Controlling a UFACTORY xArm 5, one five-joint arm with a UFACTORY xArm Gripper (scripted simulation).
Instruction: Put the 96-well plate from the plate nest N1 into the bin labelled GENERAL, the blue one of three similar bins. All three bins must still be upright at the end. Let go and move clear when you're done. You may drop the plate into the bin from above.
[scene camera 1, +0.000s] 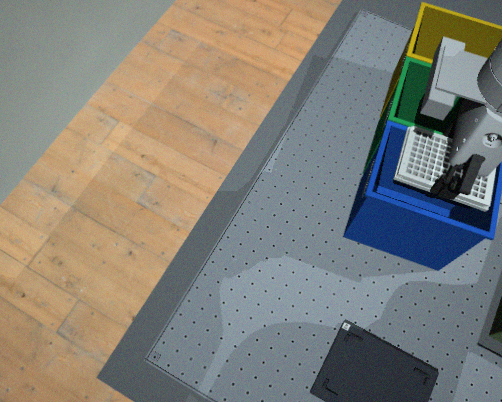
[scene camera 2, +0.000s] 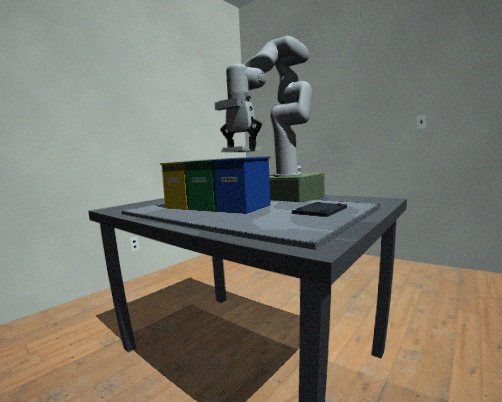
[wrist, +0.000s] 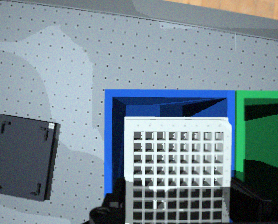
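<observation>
Visible to me is my gripper (scene camera 1: 447, 166). A 96-well plate (scene camera 1: 420, 140), (wrist: 181, 138) is in sight, as is a blue bin (scene camera 1: 391, 225), (scene camera 2: 242, 185), (wrist: 119, 103). There is a green bin (scene camera 1: 410, 91), (scene camera 2: 200, 174). I also see a yellow bin (scene camera 2: 174, 174); in the wrist view it is out of frame. A perforated grey mat (scene camera 1: 264, 311) is visible too.
</observation>
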